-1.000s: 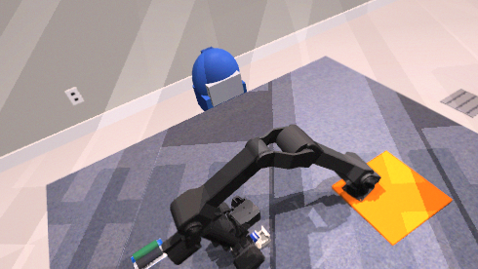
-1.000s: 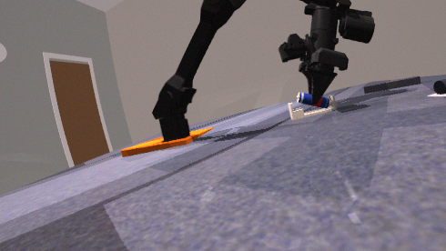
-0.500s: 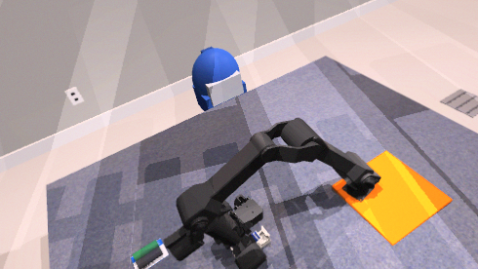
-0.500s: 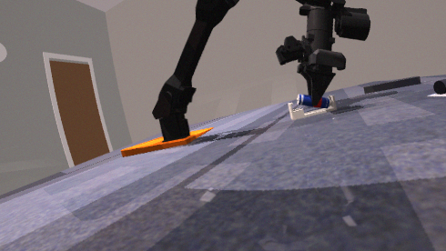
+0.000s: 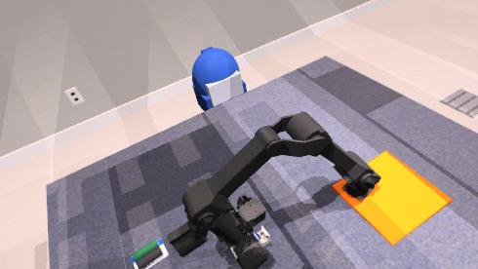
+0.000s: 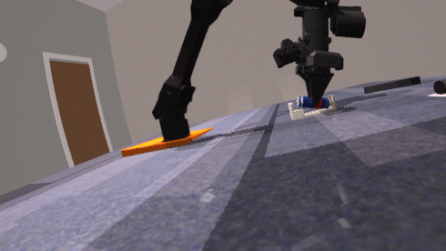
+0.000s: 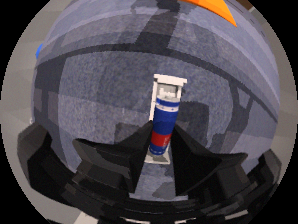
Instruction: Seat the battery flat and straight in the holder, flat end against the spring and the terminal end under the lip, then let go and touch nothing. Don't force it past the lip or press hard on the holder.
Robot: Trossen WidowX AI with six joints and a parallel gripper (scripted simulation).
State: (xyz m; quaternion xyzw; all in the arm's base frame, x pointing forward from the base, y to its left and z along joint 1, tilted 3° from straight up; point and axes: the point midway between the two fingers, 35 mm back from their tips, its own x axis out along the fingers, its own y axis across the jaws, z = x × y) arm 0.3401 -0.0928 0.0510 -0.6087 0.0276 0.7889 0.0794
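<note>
My gripper tip is now 10 mm below the battery. Round my gripper tip: dark flat bar 300 mm ahead, 90 mm to the left.
</note>
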